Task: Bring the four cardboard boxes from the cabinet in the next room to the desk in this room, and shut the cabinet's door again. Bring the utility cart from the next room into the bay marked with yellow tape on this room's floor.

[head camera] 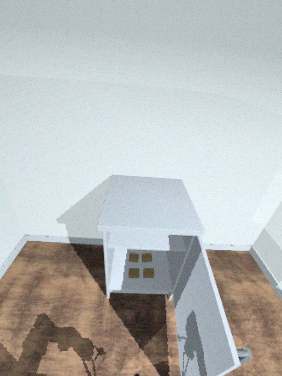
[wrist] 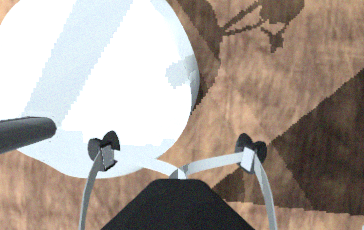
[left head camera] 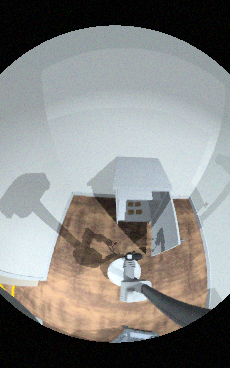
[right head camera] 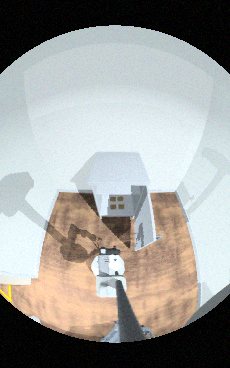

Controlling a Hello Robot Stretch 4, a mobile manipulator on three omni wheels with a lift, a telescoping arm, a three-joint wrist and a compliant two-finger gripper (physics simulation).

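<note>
The light grey cabinet (head camera: 149, 202) (left head camera: 142, 172) (right head camera: 120, 165) stands against the far wall. Its door (head camera: 212, 320) (left head camera: 170, 227) (right head camera: 145, 220) stands open on the right. Four small brown boxes, among them the front left box (head camera: 134, 273) (left head camera: 131, 212) (right head camera: 113, 206), lie inside at the bottom, two by two. My gripper (wrist: 177, 145) is open and empty in the wrist view, over the edge of my white base and the floor, away from the cabinet. Its fingers cannot be made out in the head views. Part of the grey cart (left head camera: 134, 334) (right head camera: 146, 332) shows at the bottom edge. The desk does not show.
The door's handle (head camera: 244, 355) sticks out on the right. Yellow tape (left head camera: 13, 290) (right head camera: 9, 292) shows at the lower left, past the wall's end. My round white base (left head camera: 116, 272) (right head camera: 100, 265) stands on the wooden floor in front of the cabinet. Walls stand left and right.
</note>
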